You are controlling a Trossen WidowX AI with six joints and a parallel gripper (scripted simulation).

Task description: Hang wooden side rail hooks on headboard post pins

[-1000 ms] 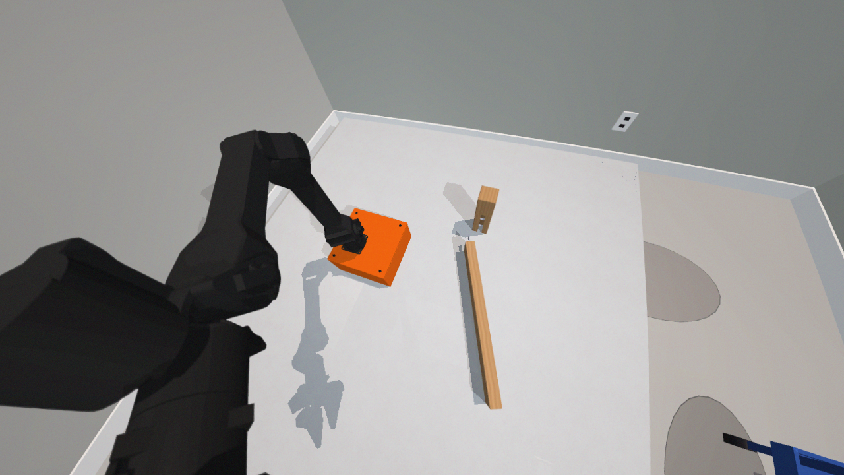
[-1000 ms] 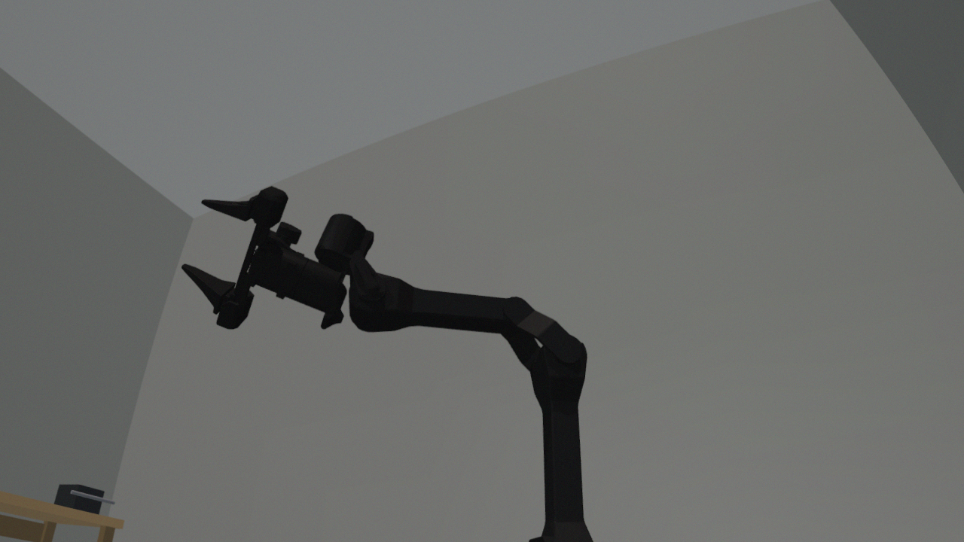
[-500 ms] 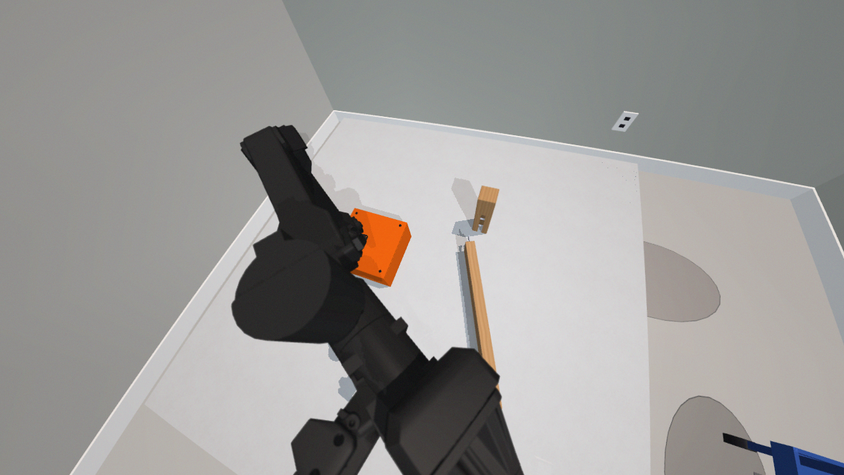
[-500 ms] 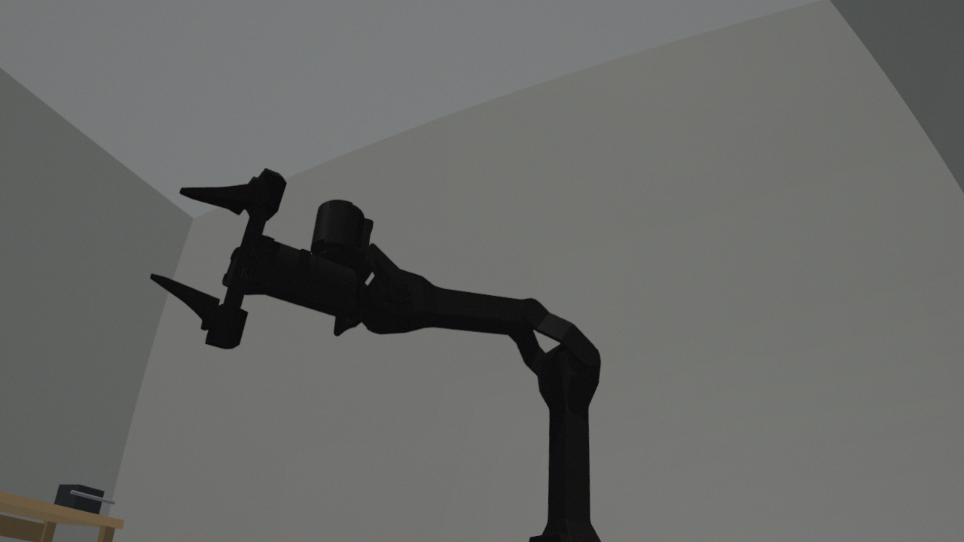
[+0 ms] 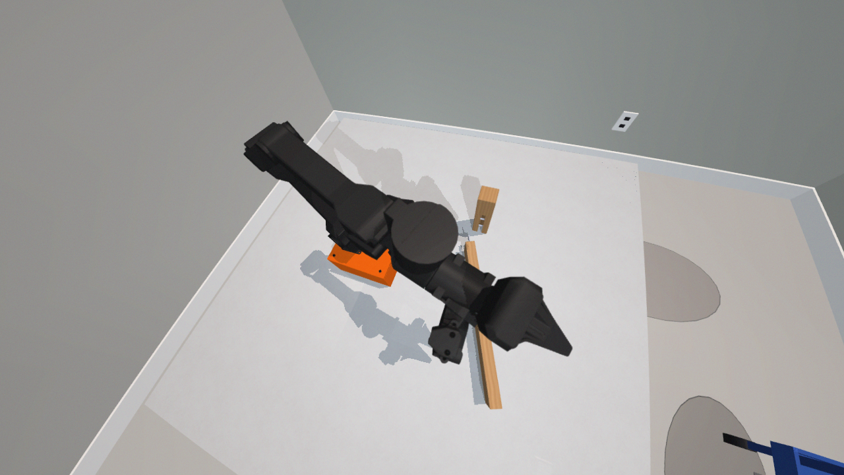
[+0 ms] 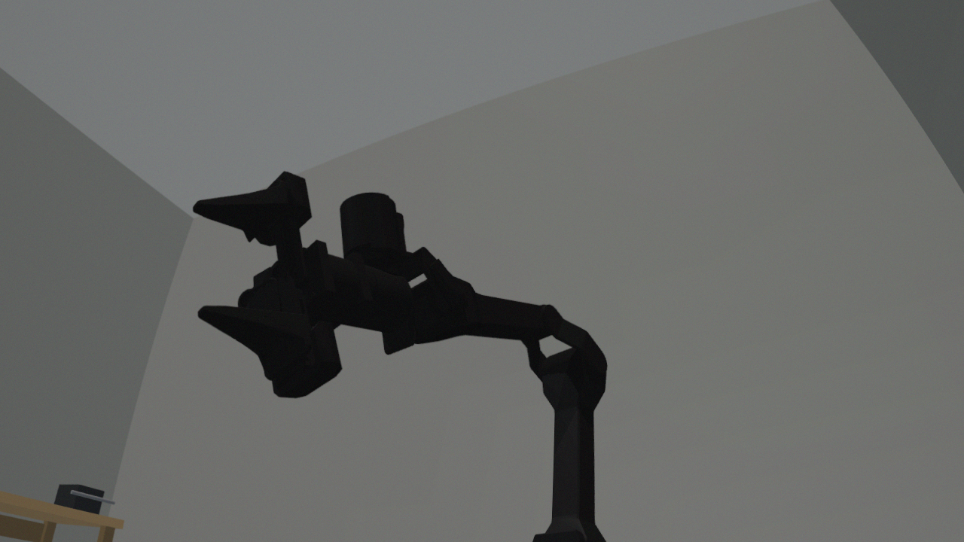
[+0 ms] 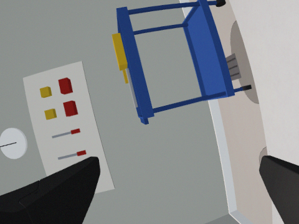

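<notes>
The headboard post lies 10 cm behind my gripper tip, 36 cm to the left of it and 30 cm below it.
</notes>
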